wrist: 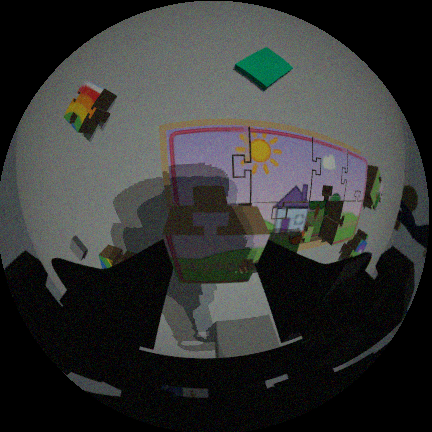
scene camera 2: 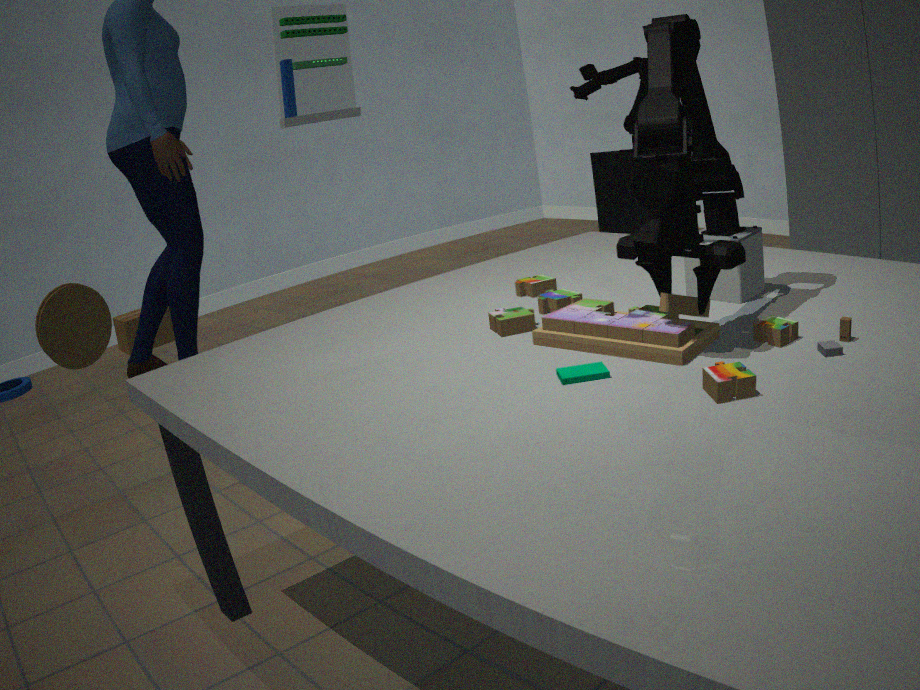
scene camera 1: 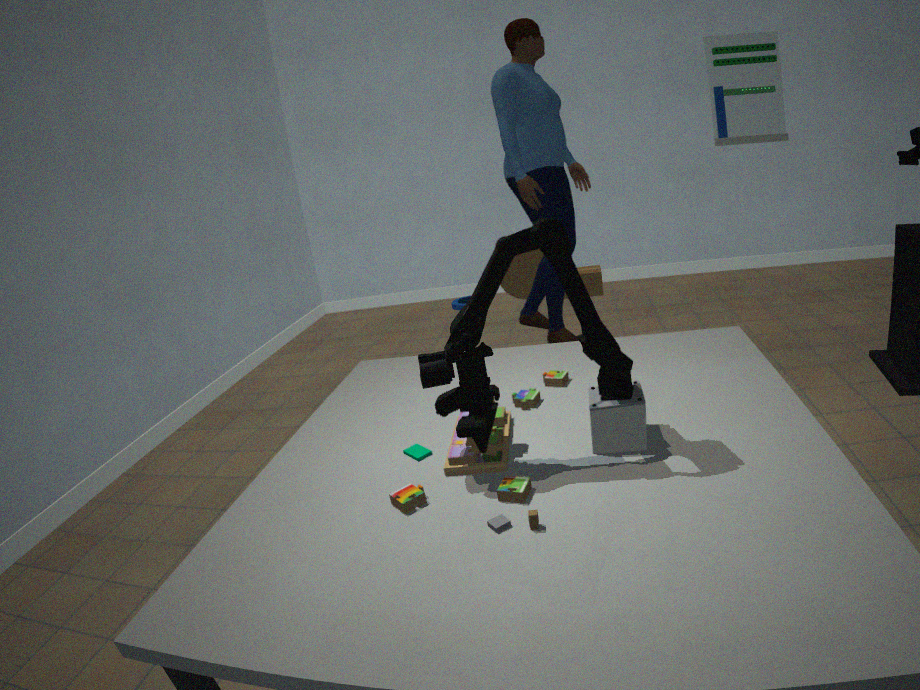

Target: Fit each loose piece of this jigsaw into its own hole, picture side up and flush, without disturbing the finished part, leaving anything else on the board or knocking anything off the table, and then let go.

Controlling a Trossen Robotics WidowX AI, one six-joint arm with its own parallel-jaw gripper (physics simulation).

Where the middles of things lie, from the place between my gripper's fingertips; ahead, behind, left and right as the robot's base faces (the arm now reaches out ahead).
Scene:
Now: hand 40 mm short of the jigsaw board [scene camera 2: 705, 332], 70 mm to the left of it and 30 mm above it.

